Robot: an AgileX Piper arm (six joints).
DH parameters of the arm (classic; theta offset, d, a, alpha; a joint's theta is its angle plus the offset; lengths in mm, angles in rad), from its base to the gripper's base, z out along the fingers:
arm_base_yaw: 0 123 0 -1.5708
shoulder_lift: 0.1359 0 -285 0
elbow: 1.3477 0 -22 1.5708
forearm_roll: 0 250.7 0 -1.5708
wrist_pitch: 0 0 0 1.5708
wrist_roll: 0 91 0 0
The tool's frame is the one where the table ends.
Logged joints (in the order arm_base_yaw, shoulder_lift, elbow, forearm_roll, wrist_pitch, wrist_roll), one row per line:
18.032 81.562 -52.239 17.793 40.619 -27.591
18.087 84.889 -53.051 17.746 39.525 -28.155
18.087 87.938 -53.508 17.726 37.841 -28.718
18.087 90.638 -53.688 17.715 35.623 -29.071
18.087 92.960 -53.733 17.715 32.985 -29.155
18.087 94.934 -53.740 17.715 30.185 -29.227
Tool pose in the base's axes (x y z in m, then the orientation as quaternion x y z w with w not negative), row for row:
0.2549 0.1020 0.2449 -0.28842 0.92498 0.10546 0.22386
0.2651 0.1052 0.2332 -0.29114 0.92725 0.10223 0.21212
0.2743 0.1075 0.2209 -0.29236 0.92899 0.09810 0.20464
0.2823 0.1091 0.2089 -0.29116 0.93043 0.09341 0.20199
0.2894 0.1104 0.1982 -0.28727 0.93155 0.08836 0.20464
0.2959 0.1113 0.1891 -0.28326 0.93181 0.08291 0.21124
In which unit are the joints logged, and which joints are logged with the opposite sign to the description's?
The joints are logged in degrees. Opposite sign: none.
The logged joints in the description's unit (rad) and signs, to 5 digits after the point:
0.31472 1.42353 -0.91174 0.31055 0.70894 -0.48155
0.31568 1.48159 -0.92591 0.30973 0.68984 -0.49140
0.31568 1.53481 -0.93389 0.30938 0.66045 -0.50122
0.31568 1.58193 -0.93703 0.30919 0.62174 -0.50738
0.31568 1.62246 -0.93782 0.30919 0.57570 -0.50885
0.31568 1.65691 -0.93794 0.30919 0.52683 -0.51011

